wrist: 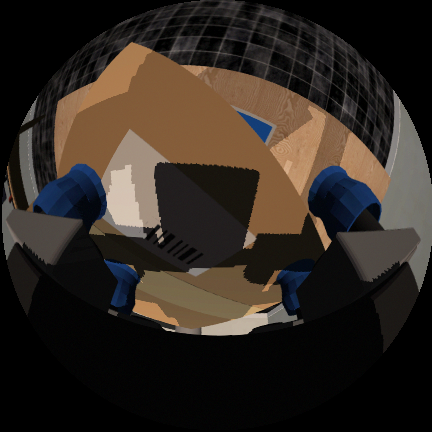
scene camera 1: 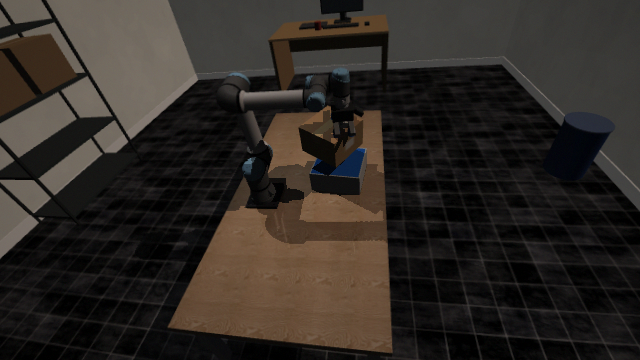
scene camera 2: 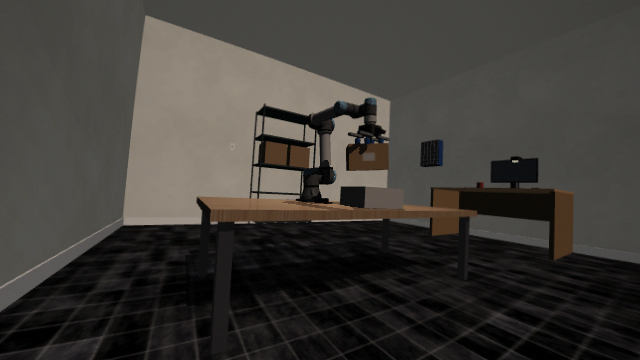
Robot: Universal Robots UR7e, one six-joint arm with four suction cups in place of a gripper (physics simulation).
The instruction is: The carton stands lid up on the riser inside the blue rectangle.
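The brown carton hangs from my suction gripper, whose blue cups sit on its top side. A white label shows on that top side in the wrist view. The carton looks nearly level in scene camera 2 and is turned at an angle to the riser. The grey riser stands on the table below, with a visible gap under the carton in scene camera 2. The blue rectangle, with a light border, is on the riser's top, partly hidden by the carton.
The arm's base is bolted at the left edge of the wooden table. A shelf rack with cartons stands by the wall. A desk with a monitor stands behind. A blue bin is at the right.
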